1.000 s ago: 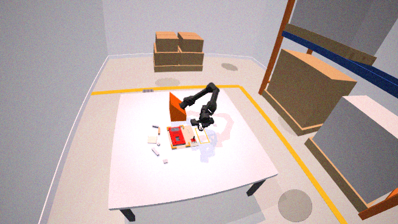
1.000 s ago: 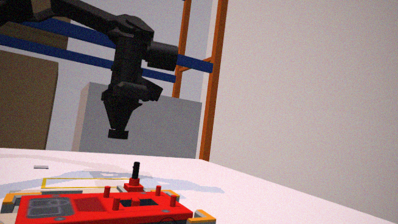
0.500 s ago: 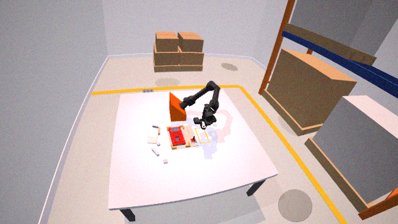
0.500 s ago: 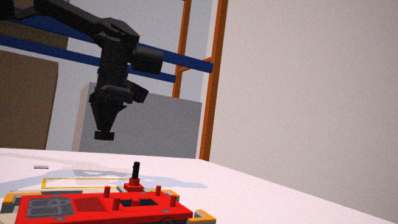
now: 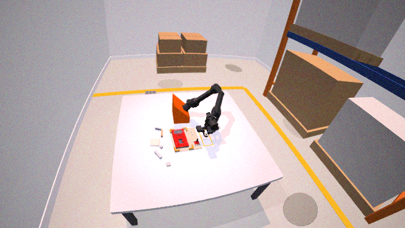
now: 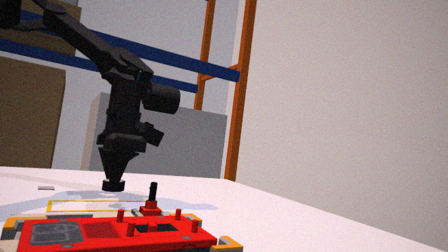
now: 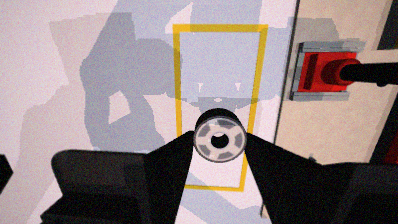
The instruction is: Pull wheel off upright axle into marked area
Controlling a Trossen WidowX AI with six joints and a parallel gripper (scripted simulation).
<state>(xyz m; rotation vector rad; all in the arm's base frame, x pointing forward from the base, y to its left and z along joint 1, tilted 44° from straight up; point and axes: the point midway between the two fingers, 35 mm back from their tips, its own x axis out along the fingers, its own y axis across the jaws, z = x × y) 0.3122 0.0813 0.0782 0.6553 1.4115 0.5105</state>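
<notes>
My gripper tip is right at the dark wheel.
</notes>
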